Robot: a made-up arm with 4 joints. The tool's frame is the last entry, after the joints. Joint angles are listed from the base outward. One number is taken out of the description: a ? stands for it. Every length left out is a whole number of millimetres.
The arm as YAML. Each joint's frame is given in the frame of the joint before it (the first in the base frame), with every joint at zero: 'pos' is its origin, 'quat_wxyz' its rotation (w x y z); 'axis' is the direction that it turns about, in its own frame. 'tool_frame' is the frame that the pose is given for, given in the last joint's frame.
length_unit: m
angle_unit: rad
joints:
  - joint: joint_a
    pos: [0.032, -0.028, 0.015]
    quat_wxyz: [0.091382, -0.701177, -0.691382, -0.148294]
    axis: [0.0, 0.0, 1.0]
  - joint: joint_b
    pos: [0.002, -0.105, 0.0]
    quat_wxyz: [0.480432, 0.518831, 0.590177, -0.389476]
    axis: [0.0, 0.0, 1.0]
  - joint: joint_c
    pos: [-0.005, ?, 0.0]
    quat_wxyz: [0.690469, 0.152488, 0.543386, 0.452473]
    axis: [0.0, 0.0, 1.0]
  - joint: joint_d
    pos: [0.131, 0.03, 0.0]
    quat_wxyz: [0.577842, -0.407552, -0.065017, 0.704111]
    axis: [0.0, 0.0, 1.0]
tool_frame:
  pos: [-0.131, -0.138, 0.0]
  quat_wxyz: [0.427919, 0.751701, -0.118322, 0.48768]
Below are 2 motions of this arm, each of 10 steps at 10 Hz.
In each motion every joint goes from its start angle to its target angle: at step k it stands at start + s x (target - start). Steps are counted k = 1, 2, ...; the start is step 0. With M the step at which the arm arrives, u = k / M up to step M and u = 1 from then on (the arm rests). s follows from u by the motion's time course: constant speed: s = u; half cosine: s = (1 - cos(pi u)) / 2; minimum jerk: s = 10 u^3 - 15 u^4 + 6 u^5.
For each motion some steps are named. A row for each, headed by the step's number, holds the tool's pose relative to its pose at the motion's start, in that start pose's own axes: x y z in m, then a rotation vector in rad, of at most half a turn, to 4 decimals.
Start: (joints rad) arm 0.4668 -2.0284 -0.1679 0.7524
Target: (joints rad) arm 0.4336 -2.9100 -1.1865 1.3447
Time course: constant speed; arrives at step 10
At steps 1, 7, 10:
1: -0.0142 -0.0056 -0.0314 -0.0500 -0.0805 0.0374
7: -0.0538 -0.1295 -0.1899 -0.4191 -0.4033 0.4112
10: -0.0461 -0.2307 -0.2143 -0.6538 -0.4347 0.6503

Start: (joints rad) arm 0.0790 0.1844 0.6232 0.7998
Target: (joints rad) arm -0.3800 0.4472 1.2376 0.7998
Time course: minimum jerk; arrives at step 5
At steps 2, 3, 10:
2: 0.0760 -0.0027 0.0802 0.1511 0.2939 -0.1503
3: 0.1830 -0.0377 0.1432 0.3278 0.6368 -0.2988
10: 0.2805 -0.0907 0.1647 0.4832 0.9390 -0.4024

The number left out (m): -0.042
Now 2 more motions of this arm.
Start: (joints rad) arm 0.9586 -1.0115 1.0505 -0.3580
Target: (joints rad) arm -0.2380 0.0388 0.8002 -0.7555
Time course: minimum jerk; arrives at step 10
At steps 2, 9, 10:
2: -0.0015 -0.0068 -0.0024 -0.0060 0.0302 0.0839
9: 0.0882 -0.1159 -0.0530 0.4571 0.6429 1.0114
10: 0.0893 -0.1164 -0.0541 0.4647 0.6500 1.0143

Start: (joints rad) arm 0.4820 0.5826 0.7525 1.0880
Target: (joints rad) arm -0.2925 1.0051 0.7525 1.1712
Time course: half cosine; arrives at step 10
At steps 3, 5, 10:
3: 0.0211 -0.0211 0.0661 0.1775 0.1212 -0.0219
5: 0.0560 -0.0744 0.1480 0.4395 0.2824 -0.0352
10: 0.1171 -0.2154 0.2344 0.9051 0.5185 -0.0087

